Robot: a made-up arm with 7 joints.
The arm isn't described. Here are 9 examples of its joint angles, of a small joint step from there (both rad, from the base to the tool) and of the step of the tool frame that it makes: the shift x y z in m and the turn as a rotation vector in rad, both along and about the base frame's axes.
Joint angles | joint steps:
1: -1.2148 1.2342 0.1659 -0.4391 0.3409 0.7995 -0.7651 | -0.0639 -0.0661 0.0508 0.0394 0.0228 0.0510 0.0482
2: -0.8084 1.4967 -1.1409 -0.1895 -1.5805 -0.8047 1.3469 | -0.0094 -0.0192 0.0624 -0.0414 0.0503 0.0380 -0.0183
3: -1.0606 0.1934 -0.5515 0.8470 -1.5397 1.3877 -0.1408 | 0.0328 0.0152 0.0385 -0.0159 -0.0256 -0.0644 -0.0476
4: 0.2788 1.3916 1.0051 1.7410 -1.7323 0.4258 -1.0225 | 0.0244 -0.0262 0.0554 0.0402 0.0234 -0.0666 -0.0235
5: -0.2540 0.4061 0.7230 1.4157 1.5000 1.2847 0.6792 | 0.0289 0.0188 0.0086 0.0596 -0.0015 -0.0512 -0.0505
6: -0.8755 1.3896 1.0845 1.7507 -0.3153 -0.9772 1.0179 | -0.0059 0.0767 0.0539 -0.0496 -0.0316 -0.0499 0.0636
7: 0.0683 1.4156 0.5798 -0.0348 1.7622 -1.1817 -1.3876 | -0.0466 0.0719 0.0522 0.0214 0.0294 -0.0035 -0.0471
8: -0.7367 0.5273 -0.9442 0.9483 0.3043 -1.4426 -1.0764 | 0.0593 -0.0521 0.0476 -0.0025 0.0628 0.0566 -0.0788
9: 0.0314 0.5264 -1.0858 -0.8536 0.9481 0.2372 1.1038 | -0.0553 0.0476 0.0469 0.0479 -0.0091 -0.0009 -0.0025
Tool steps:
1: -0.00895 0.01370 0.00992 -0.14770 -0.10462 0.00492
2: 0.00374 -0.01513 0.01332 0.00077 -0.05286 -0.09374
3: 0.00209 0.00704 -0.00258 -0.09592 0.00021 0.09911
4: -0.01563 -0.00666 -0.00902 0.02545 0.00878 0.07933
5: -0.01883 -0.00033 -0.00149 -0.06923 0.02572 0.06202
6: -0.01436 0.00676 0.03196 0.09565 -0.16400 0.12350
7: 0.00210 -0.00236 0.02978 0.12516 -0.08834 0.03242
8: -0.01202 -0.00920 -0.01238 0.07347 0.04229 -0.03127
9: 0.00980 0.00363 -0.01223 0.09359 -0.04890 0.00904
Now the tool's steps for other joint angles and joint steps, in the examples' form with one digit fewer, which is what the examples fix.
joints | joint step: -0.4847 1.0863 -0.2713 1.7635 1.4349 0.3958 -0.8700 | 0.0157 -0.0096 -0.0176 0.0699 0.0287 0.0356 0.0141
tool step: -0.0178 -0.0008 0.0017 0.0409 0.0871 0.0280
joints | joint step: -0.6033 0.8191 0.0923 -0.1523 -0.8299 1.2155 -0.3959 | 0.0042 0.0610 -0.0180 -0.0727 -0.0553 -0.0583 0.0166
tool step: -0.0052 -0.0101 0.0123 0.0278 -0.0902 -0.0568
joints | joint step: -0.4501 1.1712 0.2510 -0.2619 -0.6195 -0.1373 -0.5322 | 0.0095 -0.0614 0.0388 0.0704 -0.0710 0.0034 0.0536
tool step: 0.0036 0.0206 -0.0066 -0.1868 0.0103 0.0673
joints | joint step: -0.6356 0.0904 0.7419 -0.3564 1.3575 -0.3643 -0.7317 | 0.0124 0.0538 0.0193 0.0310 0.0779 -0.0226 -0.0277
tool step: -0.0005 0.0081 -0.0012 0.0839 0.0961 0.0668
